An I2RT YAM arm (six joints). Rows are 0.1 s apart.
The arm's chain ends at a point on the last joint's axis. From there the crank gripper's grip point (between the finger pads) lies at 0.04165 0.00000 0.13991 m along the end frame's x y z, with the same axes.
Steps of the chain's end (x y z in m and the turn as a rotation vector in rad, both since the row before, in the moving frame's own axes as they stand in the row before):
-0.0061, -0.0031, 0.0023, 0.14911, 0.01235, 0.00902
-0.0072, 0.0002, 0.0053, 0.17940, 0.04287, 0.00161
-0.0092, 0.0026, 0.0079, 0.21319, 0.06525, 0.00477
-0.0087, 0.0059, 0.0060, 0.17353, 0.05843, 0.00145
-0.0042, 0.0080, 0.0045, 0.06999, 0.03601, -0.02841
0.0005, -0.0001, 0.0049, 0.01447, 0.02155, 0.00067
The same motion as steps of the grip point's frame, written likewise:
-0.0043, -0.0235, 0.0003, 0.14911, 0.01235, 0.00902
-0.0013, -0.0245, 0.0012, 0.17940, 0.04287, 0.00161
-0.0002, -0.0265, 0.0018, 0.21319, 0.06525, 0.00477
-0.0006, -0.0180, 0.0012, 0.17353, 0.05843, 0.00145
0.0006, -0.0030, 0.0025, 0.06999, 0.03601, -0.02841
0.0035, -0.0021, 0.0040, 0.01447, 0.02155, 0.00067

